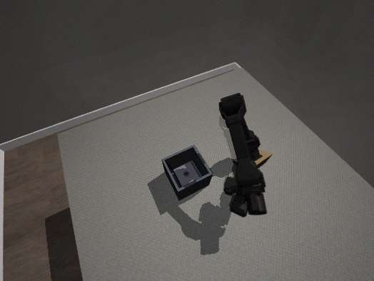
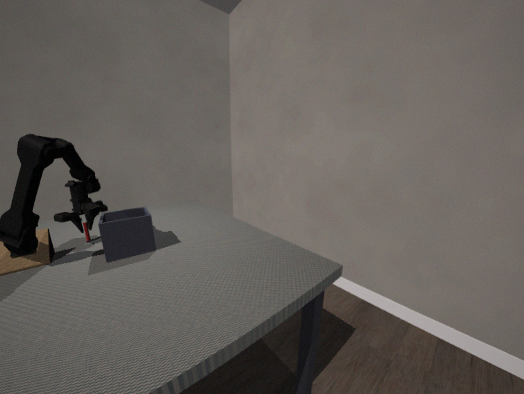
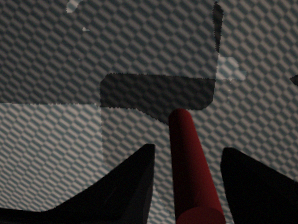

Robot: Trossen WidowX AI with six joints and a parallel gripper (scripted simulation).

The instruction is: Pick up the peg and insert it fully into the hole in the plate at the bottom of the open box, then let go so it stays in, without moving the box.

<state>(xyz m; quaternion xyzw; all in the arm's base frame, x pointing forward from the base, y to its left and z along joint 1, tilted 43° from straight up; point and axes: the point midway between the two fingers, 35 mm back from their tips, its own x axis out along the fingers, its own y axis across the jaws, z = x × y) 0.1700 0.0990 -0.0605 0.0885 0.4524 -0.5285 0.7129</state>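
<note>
My hand is 15 cm short of the grey plate, 21 cm to the left of it and 3 cm above it. The rest, counted from my hand: red peg: 4 cm below.
</note>
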